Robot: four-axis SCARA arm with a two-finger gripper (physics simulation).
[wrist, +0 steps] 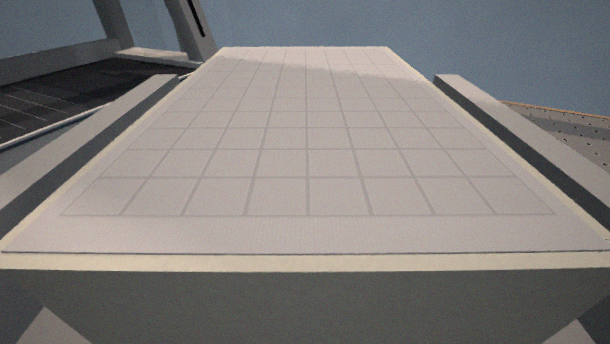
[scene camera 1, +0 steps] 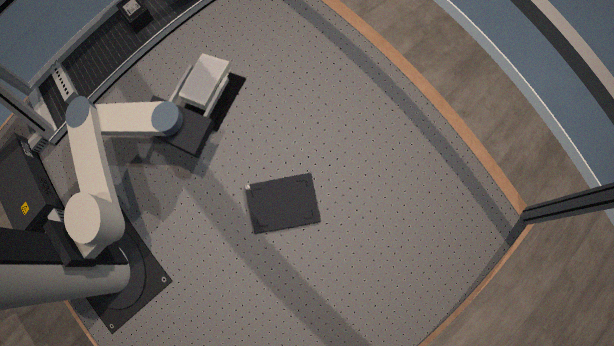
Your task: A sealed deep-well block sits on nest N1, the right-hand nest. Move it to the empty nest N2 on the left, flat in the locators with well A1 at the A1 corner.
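Seen in the pictures: gripper, fingertip midpoint: (wrist: 306, 98) (scene camera 1: 208, 72); arm's base at its link origin: (scene camera 1: 112, 267).
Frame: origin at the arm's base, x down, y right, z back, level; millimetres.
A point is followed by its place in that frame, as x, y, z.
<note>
The sealed deep-well block (scene camera 1: 202, 89) @(-149, -133, -537) (wrist: 307, 165) @(-149, -140, -519) is pale, with a gridded top in the wrist view. My gripper (scene camera 1: 209, 72) @(-137, -167, -578) (wrist: 306, 98) @(-137, -167, -578) is shut on it, one finger along each long side. In scene camera 1 the block appears raised over dark nest N2 (scene camera 1: 235, 91) @(-24, -120, -610), overlapping its left part; the nest's right edge shows beyond it. The exact height and the nest's locators are hidden. Nest N1 (scene camera 1: 283, 202) @(-25, 183, -519) is an empty dark plate with a small pale mark at its upper left corner. The block's A1 mark cannot be made out.
The pale arm (scene camera 1: 131, 118) @(-249, -160, -361) reaches from its base at the left. A dark slatted strip (scene camera 1: 107, 52) @(-62, -543, -383) with a small black device (scene camera 1: 134, 12) @(-133, -542, -527) runs along the upper left. A grey post (scene camera 1: 570, 204) @(-291, 688, -1004) stands at the right edge of the perforated table (scene camera 1: 380, 200) @(-13, 335, -699).
</note>
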